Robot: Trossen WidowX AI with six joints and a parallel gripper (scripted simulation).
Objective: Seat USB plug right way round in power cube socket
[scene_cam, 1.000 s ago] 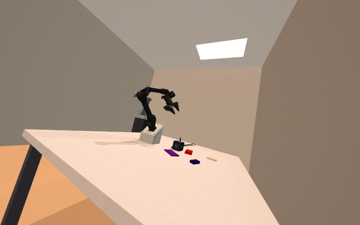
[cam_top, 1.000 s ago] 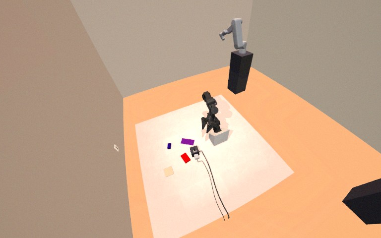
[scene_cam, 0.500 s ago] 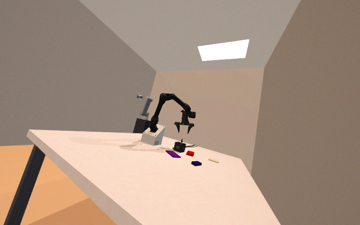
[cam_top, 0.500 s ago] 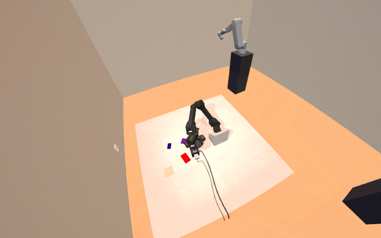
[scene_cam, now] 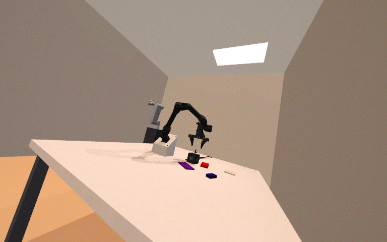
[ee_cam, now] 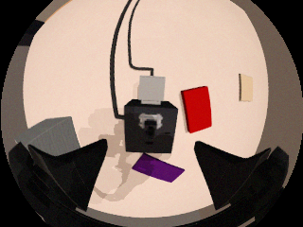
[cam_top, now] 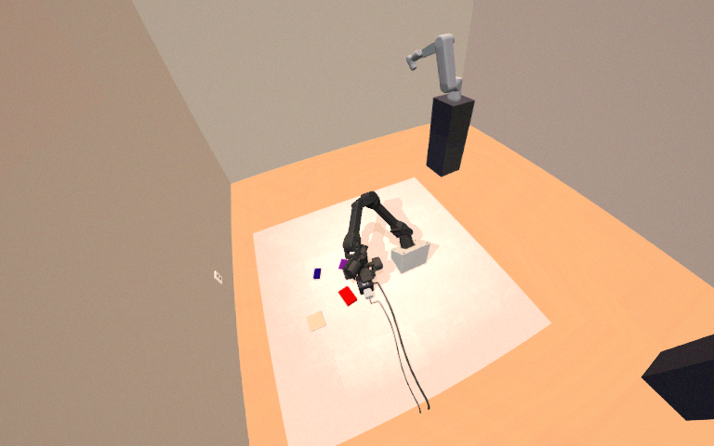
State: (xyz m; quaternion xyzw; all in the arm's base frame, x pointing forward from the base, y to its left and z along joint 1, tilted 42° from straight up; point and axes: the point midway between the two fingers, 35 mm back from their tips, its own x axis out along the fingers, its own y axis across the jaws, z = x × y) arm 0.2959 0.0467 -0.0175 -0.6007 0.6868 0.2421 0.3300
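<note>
Now: gripper tip 4 cm above the USB plug. From my gripper tip the other things lie so: red block (12 cm below, 11 cm ahead, 1 cm to the right); purple tile (17 cm to the right, 13 cm below); dark blue block (22 cm to the right, 20 cm ahead, 12 cm below).
</note>
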